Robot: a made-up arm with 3 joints. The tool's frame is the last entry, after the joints. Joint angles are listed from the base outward. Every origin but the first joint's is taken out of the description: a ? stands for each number. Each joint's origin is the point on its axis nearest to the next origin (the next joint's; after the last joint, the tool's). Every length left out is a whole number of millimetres.
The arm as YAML. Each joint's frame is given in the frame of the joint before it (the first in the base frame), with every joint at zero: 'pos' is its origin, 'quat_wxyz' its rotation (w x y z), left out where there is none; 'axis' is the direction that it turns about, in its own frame. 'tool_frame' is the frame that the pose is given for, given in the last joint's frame.
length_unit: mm
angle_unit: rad
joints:
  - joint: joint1
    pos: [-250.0, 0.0, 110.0]
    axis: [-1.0, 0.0, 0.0]
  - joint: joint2
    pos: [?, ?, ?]
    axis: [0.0, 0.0, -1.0]
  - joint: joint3
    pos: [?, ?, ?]
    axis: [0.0, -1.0, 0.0]
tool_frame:
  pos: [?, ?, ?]
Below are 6 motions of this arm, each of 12 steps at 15 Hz.
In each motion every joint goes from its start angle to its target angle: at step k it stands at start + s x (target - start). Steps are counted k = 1, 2, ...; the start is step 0. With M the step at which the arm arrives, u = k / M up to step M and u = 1 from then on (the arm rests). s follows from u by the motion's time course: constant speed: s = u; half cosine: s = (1 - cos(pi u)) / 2; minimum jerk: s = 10 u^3 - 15 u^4 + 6 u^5.
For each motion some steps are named. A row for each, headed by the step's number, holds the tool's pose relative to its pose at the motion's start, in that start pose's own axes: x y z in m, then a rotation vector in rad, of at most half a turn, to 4 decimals.
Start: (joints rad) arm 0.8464 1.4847 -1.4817
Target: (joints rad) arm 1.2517 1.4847 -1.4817
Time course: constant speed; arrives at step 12
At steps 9, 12:
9: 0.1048 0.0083 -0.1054 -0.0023 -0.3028 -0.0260
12: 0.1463 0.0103 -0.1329 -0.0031 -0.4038 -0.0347

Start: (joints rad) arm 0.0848 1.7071 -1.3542
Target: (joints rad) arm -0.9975 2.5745 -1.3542
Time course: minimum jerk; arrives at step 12
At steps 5, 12:
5: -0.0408 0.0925 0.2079 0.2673 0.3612 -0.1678
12: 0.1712 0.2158 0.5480 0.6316 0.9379 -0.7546

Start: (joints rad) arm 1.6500 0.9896 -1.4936
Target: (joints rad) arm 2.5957 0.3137 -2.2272
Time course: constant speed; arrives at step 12
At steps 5, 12:
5: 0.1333 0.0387 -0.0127 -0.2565 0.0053 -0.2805
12: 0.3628 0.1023 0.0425 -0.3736 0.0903 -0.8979

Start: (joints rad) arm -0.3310 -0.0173 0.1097
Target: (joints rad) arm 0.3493 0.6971 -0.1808
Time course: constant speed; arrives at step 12
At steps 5, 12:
5: 0.0487 0.1523 -0.0603 -0.2963 0.0820 -0.2815
12: 0.1871 0.2698 -0.2719 -0.6285 0.0369 -0.7073

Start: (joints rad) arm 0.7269 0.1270 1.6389
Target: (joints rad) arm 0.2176 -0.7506 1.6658
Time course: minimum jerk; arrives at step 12
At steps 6, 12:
6: 0.0541 0.0179 0.0298 0.4161 -0.0368 -0.2875
12: 0.0888 0.0313 0.0236 0.8148 -0.1859 -0.5688

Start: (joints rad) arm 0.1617 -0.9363 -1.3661
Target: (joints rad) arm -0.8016 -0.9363 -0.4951
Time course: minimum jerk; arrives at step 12
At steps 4, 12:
4: 0.0166 -0.0403 -0.1318 0.0351 -0.3454 0.1151
12: 0.4048 -0.0204 -0.3991 0.3732 -1.6203 0.5011

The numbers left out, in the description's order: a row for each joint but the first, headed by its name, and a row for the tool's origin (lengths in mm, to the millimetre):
joint2: 0.0 110.0 -30.0
joint3: -190.0 100.0 0.0
tool: -400.0 0.0 20.0

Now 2 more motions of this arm.
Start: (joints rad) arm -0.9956 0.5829 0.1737
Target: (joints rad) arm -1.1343 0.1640 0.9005
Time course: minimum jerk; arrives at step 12
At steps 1, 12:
1: -0.0002 -0.0012 -0.0011 0.0010 -0.0033 0.0020
12: 0.0704 -0.1574 -0.2249 0.3319 -0.6640 0.2983

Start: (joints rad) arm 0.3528 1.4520 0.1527
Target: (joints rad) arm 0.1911 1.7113 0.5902
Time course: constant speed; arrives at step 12
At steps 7, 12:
7: 0.0261 0.0856 -0.0397 -0.0379 -0.1604 -0.1465
12: 0.0586 0.1370 -0.0711 -0.0957 -0.2729 -0.2409

